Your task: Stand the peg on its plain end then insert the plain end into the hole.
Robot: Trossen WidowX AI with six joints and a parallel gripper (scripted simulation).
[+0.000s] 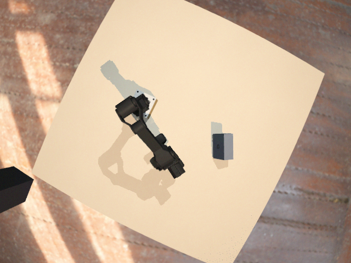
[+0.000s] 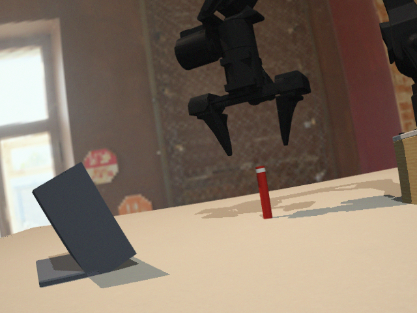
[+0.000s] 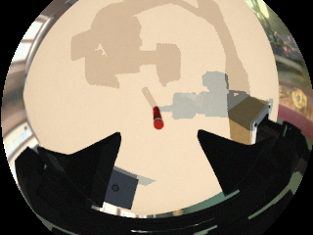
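Now: gripper tip 50 mm above the red peg. From my gripper tip the other things lie so: dark sloped panel: 240 mm ahead, 150 mm to the left, 50 mm below.
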